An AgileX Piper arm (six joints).
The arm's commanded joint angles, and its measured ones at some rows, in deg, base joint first. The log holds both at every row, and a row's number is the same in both.
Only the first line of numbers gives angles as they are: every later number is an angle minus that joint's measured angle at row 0.
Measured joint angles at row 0: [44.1 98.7 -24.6 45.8 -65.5 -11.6]
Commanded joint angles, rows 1 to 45: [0.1 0.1 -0.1 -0.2 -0.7 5.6]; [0.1 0.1 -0.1 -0.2 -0.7 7.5]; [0.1 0.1 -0.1 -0.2 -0.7 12.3]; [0.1 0.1 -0.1 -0.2 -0.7 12.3]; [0.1 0.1 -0.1 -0.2 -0.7 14.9]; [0.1 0.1 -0.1 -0.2 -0.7 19.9]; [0.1 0.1 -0.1 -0.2 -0.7 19.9]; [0.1 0.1 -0.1 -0.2 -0.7 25.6]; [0.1 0.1 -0.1 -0.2 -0.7 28.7]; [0.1 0.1 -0.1 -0.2 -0.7 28.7]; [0.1 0.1 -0.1 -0.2 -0.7 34.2]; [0.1 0.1 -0.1 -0.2 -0.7 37.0]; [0.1 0.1 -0.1 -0.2 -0.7 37.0]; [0.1 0.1 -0.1 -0.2 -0.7 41.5]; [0.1 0.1 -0.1 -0.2 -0.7 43.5]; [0.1 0.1 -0.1 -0.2 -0.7 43.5]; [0.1 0.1 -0.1 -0.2 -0.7 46.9]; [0.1 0.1 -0.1 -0.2 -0.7 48.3]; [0.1 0.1 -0.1 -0.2 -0.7 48.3]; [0.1 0.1 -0.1 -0.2 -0.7 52.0]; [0.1 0.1 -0.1 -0.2 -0.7 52.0]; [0.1 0.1 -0.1 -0.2 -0.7 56.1]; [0.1 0.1 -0.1 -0.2 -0.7 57.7]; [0.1 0.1 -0.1 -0.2 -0.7 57.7]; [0.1 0.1 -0.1 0.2 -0.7 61.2]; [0.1 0.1 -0.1 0.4 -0.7 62.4]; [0.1 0.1 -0.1 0.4 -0.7 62.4]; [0.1 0.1 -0.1 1.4 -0.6 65.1]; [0.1 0.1 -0.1 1.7 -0.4 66.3]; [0.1 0.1 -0.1 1.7 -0.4 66.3]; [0.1 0.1 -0.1 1.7 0.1 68.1]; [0.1 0.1 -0.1 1.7 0.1 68.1]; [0.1 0.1 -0.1 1.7 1.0 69.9]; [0.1 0.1 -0.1 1.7 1.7 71.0]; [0.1 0.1 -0.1 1.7 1.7 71.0]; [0.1 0.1 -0.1 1.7 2.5 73.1]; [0.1 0.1 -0.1 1.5 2.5 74.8]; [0.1 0.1 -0.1 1.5 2.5 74.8]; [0.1 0.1 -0.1 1.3 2.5 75.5]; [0.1 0.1 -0.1 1.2 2.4 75.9]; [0.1 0.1 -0.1 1.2 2.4 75.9]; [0.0 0.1 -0.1 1.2 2.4 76.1]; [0.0 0.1 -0.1 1.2 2.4 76.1]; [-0.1 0.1 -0.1 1.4 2.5 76.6]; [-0.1 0.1 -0.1 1.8 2.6 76.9]
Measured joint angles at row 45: [0.0 0.0 0.0 1.6 2.2 75.9]
